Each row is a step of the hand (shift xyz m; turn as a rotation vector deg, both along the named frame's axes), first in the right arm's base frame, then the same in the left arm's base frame.
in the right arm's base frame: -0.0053 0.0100 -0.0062 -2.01 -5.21 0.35
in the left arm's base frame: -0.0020 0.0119 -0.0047 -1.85 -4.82 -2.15
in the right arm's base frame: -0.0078 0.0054 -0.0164 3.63 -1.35 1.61
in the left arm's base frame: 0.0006 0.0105 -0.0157 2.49 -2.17 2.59
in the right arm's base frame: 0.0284 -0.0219 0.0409 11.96 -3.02 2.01
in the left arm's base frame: 0.0065 -0.0354 0.0408 9.70 -4.89 6.18
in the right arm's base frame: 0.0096 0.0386 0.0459 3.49 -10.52 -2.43
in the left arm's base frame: -0.0135 0.0234 0.0544 4.40 -9.82 -3.59
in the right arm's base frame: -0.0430 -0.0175 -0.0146 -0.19 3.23 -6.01
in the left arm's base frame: -0.0310 -0.0075 -0.0368 2.57 4.73 -4.20
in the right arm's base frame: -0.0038 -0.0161 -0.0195 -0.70 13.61 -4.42
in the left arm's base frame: 0.0060 -0.0097 -0.0229 1.20 14.28 -0.03
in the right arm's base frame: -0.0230 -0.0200 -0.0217 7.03 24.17 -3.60
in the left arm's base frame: -0.0099 -0.0105 -0.0345 7.47 23.20 7.25
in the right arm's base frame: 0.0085 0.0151 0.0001 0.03 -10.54 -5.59
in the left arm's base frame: 0.0072 0.0134 0.0084 2.81 -8.57 -7.81
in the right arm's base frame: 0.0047 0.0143 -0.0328 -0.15 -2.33 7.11
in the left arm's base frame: 0.0192 0.0219 -0.0213 -3.40 -4.12 5.24
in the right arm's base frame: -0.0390 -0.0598 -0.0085 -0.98 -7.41 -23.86
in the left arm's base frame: -0.0295 -0.0501 -0.0423 10.36 -0.54 -22.75
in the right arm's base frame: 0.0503 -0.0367 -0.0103 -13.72 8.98 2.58
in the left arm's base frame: 0.0499 -0.0385 0.0031 -13.50 9.57 -1.34
